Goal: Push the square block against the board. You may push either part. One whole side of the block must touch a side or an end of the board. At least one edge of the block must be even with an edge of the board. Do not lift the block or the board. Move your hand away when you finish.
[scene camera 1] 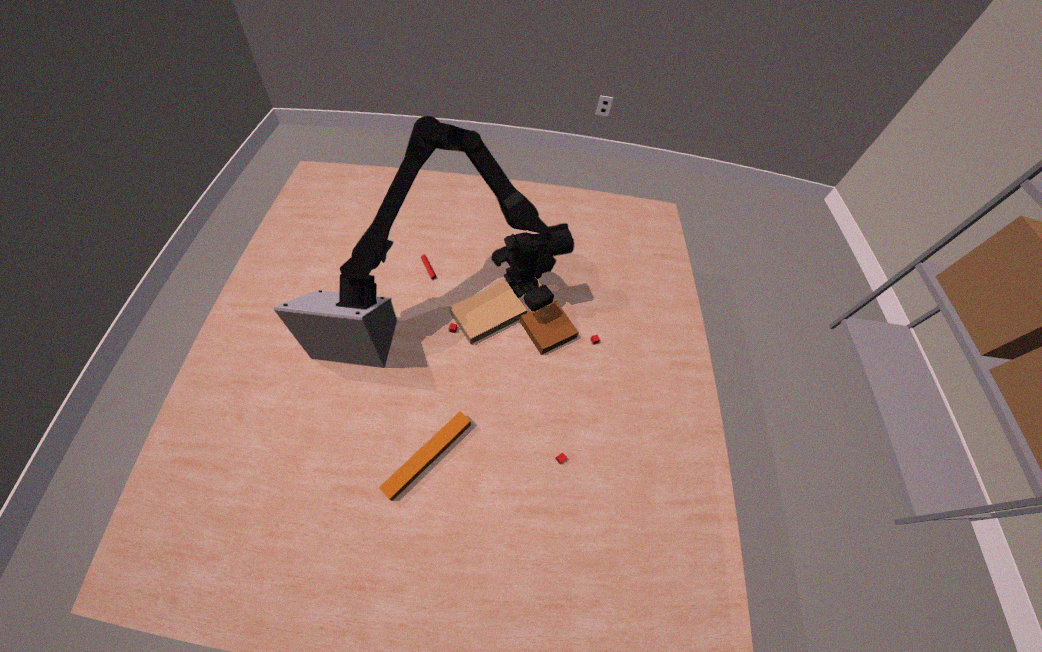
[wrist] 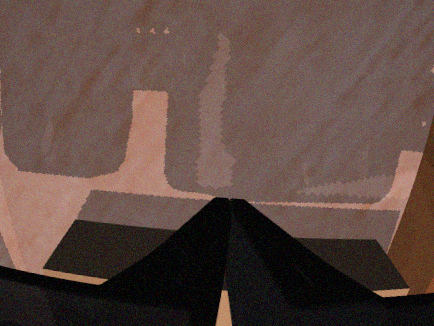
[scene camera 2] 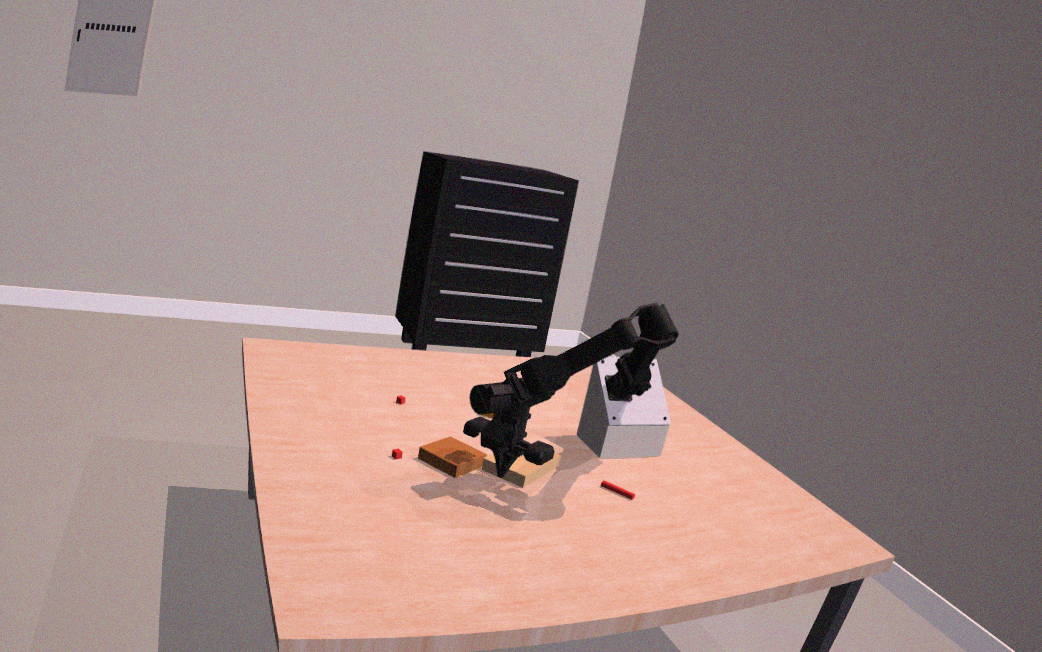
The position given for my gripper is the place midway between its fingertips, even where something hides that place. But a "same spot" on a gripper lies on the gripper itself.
My gripper shows in scene camera 1 (518,296), in the wrist view and in scene camera 2. One and the same spot on my gripper: (wrist: 266,269) is (scene camera 2: 499,460).
